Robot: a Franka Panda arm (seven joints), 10 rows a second.
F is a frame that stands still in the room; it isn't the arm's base.
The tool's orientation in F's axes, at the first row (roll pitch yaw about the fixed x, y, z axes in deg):
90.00, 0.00, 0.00
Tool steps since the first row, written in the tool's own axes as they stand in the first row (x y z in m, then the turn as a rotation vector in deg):
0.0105, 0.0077, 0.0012, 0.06, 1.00, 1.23
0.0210, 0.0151, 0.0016, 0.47, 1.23, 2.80
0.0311, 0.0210, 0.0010, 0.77, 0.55, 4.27
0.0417, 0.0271, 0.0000, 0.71, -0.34, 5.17
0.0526, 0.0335, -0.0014, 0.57, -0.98, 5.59
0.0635, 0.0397, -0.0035, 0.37, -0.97, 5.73
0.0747, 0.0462, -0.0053, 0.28, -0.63, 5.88
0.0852, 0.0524, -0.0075, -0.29, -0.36, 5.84
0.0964, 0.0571, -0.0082, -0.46, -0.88, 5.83
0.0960, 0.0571, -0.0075, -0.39, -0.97, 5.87
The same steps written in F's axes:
0.0105, -0.0012, 0.0077, 0.06, -1.23, 1.00
0.0210, -0.0016, 0.0151, 0.47, -2.80, 1.23
0.0311, -0.0010, 0.0210, 0.77, -4.27, 0.55
0.0417, 0.0000, 0.0271, 0.71, -5.17, -0.34
0.0526, 0.0014, 0.0335, 0.57, -5.59, -0.98
0.0635, 0.0035, 0.0397, 0.37, -5.73, -0.97
0.0747, 0.0053, 0.0462, 0.28, -5.88, -0.63
0.0852, 0.0075, 0.0524, -0.29, -5.84, -0.36
0.0964, 0.0082, 0.0571, -0.46, -5.83, -0.88
0.0960, 0.0075, 0.0571, -0.39, -5.87, -0.97

